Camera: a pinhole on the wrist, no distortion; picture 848 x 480 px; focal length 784.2 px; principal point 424.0 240.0 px. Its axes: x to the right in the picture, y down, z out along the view. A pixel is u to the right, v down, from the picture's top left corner.
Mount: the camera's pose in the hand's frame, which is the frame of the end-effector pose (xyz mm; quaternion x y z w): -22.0 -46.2 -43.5 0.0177 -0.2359 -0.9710 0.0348
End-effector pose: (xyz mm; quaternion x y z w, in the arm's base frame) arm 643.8 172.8 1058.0 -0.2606 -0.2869 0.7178 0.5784
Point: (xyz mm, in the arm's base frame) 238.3 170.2 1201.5
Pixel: 233 253
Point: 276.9 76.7 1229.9
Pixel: 400 291
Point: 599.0 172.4 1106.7
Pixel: 196 340
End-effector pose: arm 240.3 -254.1 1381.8 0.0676 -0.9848 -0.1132 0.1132
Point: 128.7 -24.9 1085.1
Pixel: 328 240
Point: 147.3 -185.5 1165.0
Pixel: 241 439
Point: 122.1 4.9 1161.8
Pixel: 282 105
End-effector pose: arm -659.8 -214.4 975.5 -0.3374 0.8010 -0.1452 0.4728
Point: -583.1 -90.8 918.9
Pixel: 568 18
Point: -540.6 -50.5 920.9
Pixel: 677 74
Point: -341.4 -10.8 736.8
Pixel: 485 287
